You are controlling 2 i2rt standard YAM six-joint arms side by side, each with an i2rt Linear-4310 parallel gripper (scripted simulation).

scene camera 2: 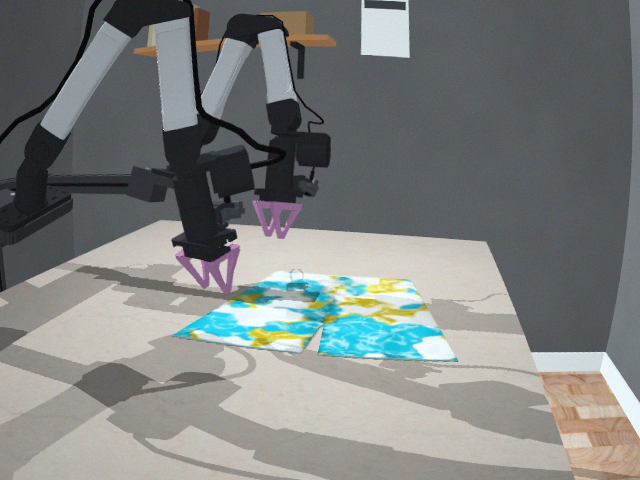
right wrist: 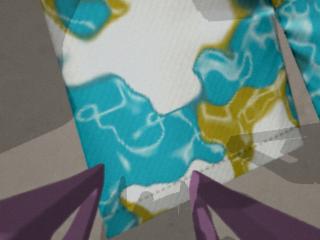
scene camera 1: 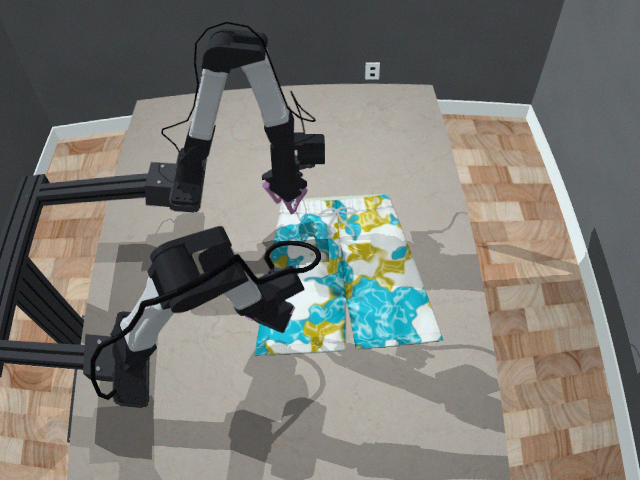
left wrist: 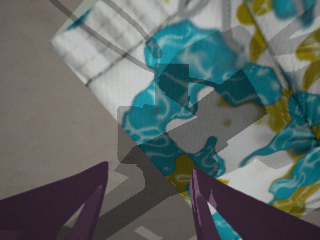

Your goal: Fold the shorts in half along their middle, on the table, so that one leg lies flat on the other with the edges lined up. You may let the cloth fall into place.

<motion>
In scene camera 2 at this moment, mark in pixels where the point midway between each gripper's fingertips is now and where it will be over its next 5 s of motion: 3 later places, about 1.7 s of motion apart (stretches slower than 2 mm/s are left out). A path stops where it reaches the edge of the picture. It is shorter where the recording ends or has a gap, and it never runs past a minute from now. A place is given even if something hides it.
The left gripper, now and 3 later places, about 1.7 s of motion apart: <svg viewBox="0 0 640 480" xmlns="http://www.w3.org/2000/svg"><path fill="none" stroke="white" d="M274 237L267 268L271 280L294 275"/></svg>
The right gripper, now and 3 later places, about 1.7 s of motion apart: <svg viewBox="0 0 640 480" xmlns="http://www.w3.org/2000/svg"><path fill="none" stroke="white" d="M216 290L194 311L201 325L214 328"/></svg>
</motion>
